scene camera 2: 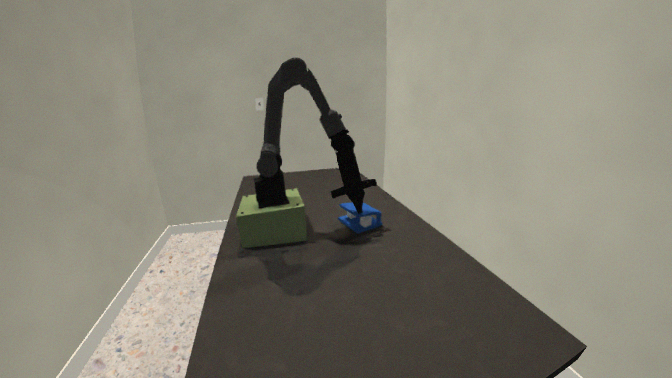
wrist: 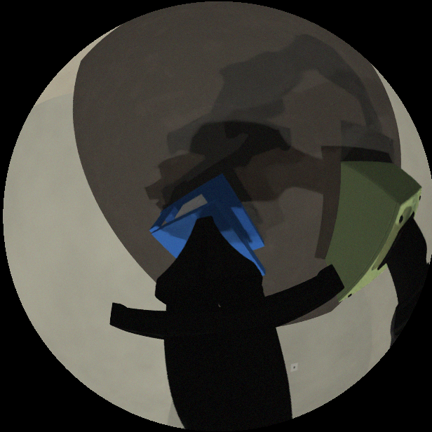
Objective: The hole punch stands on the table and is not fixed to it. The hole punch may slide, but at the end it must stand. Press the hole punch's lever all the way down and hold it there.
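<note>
The blue hole punch (scene camera 2: 359, 228) (wrist: 221, 186) stands upright on the dark table, right of the green block in the scene view. Its lever (scene camera 2: 350, 206) (wrist: 170, 241) slopes up toward its free end, with a gap still showing between the lever and the base there. My gripper (scene camera 2: 360, 210) (wrist: 206, 225) is shut, with nothing between its fingers. Its fingertips point down and appear to touch the lever's top. In the wrist view the fingers hide part of the lever.
The green block (scene camera 2: 272, 227) (wrist: 357, 215) carries the arm's base and stands near the left edge of the dark table (scene camera 2: 375, 300) (wrist: 150, 85). The table's right edge runs behind the hole punch in the scene view. Shadows of the arm lie on the table.
</note>
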